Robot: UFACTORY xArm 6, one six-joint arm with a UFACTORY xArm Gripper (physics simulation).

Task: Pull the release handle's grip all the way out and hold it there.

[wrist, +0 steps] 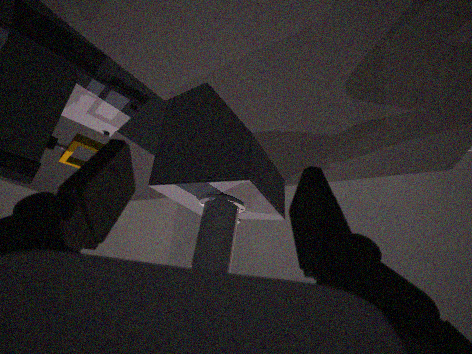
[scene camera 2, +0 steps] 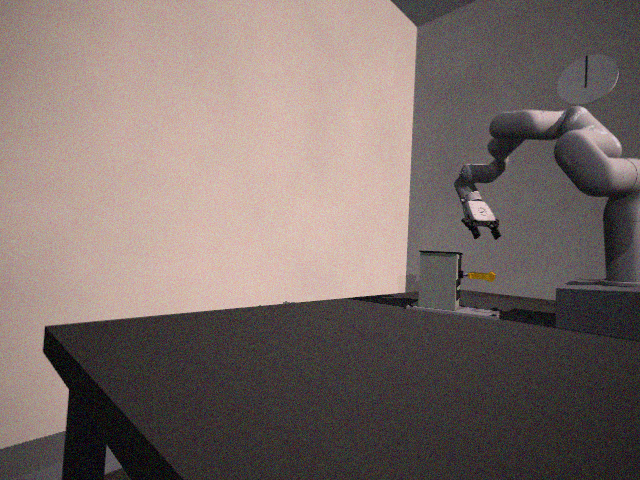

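Observation:
The release handle's yellow grip (scene camera 2: 481, 276) (wrist: 69, 152) is a rectangular loop, held out on a thin stem from the side of a pale upright housing (scene camera 2: 438, 279). In the scene view it points right, toward the robot's base. In the wrist view it shows at the left, partly hidden behind the left finger. My gripper (scene camera 2: 486, 237) (wrist: 215, 177) is open and empty. It hangs tilted downward above the grip, clearly apart from it. How far the grip stands out of the housing is hard to tell.
The housing stands on a flat base plate (scene camera 2: 480, 312). The robot's pedestal block (scene camera 2: 594, 307) (wrist: 200, 140) is to the right of it. A large dark table (scene camera 2: 310, 387) fills the foreground of the scene view. A pale wall (scene camera 2: 206, 155) rises behind it.

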